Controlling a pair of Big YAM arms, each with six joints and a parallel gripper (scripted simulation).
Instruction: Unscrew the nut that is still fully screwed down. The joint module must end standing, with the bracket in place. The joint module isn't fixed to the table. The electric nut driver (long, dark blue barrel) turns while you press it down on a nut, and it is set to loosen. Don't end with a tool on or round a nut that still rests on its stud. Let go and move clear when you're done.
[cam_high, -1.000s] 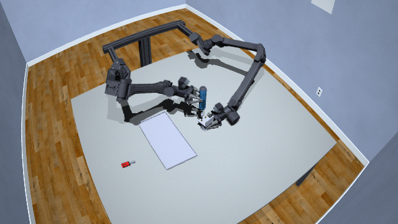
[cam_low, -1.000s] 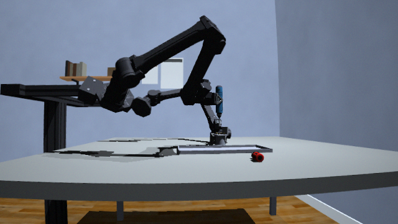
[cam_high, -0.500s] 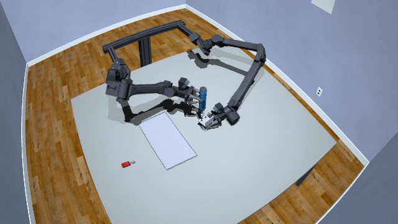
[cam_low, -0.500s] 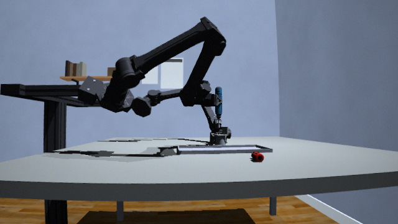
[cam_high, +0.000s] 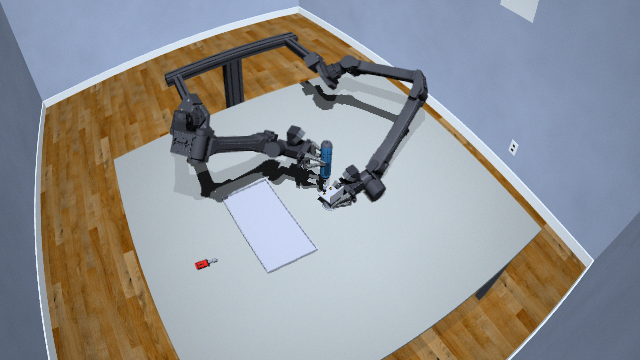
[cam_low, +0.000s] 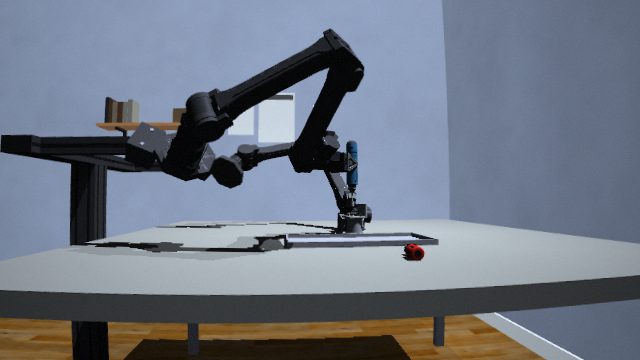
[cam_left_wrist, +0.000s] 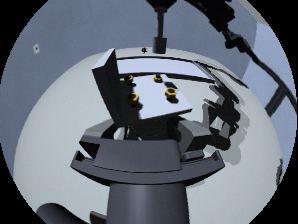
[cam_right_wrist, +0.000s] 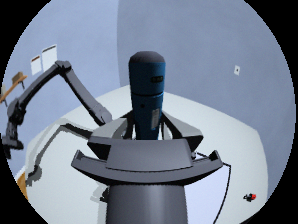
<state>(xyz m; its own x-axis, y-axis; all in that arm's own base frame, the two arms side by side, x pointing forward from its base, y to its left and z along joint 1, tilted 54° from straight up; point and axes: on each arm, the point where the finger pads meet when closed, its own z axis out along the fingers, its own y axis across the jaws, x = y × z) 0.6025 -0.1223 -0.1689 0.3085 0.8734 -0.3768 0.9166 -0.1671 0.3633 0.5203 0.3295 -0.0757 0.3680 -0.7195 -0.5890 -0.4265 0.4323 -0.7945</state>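
The bracket lies 50 mm above my left hand. Also, from my left hand: red tool (590 mm to the right, 30 mm ahead, 10 mm below).
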